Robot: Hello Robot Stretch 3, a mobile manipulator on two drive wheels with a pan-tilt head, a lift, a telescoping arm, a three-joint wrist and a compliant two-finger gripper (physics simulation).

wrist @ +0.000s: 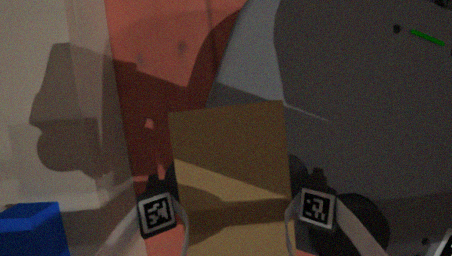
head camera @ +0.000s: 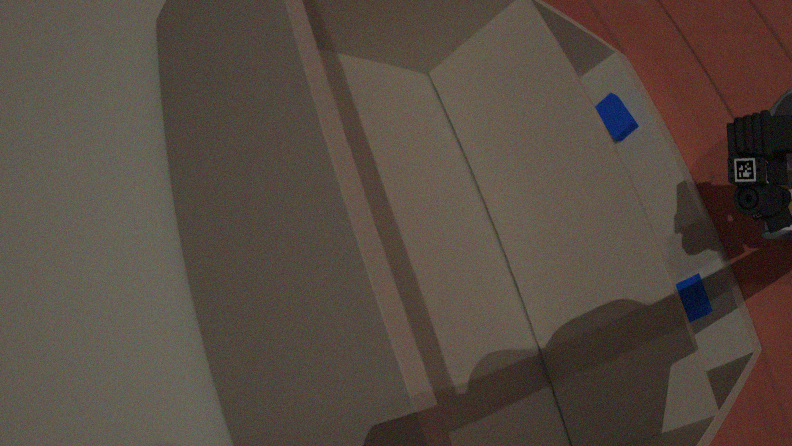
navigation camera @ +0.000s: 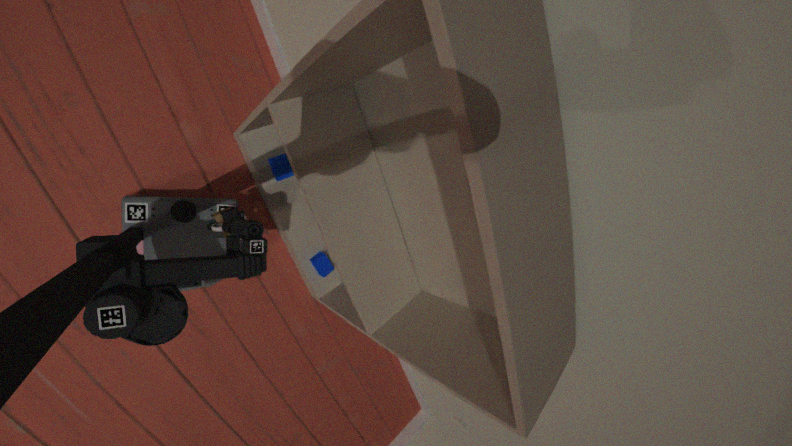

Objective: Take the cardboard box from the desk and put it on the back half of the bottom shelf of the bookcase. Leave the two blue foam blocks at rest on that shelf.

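Places are measured from the robot's base along level axes (x ahead, y right, z down), in centimetres.
Pixels of known places: robot's base, origin of the base link: [navigation camera: 183, 210].
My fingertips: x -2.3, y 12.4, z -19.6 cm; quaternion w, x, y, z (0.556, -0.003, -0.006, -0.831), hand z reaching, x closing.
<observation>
For each thing: its top centre in the pictures, then the offset to it from my fingertips. "*": a spot on its surface instead. Level surfaces: height alone.
- cardboard box, middle of its top: [wrist: 231, 195] [navigation camera: 230, 224] dx -0.8, dy +0.6, dz -6.1 cm
- tall pale bookcase, surface spot: [head camera: 354, 204] * dx +1.8, dy +19.8, dz -85.8 cm
- red plank floor, its level: dz +19.6 cm
The cardboard box [wrist: 230, 132] [navigation camera: 218, 216] is brown and sits between my two fingertips in the wrist view. My gripper [wrist: 236, 175] [navigation camera: 220, 222] is shut on it, in front of the bookcase's open side, over the robot's base. The tall pale bookcase [head camera: 354, 204] [navigation camera: 482, 204] has its bottom shelf [head camera: 659, 160] [navigation camera: 302, 221] at the floor end. One blue foam block [head camera: 616, 116] [navigation camera: 322, 263] rests there in light. The other blue foam block [head camera: 693, 298] [navigation camera: 281, 166] [wrist: 32, 232] rests in shadow. The desk does not show. The gripper is mostly cut off in the head view.
The robot's base [navigation camera: 182, 238] [wrist: 360, 100] stands on the red plank floor [navigation camera: 166, 99] beside the bookcase. The retracted arm [navigation camera: 191, 271] lies over the base, with its wrist end near the bookcase's edge. Upper shelf boards overhang the bottom shelf. A pale wall [navigation camera: 676, 249] lies beyond.
</observation>
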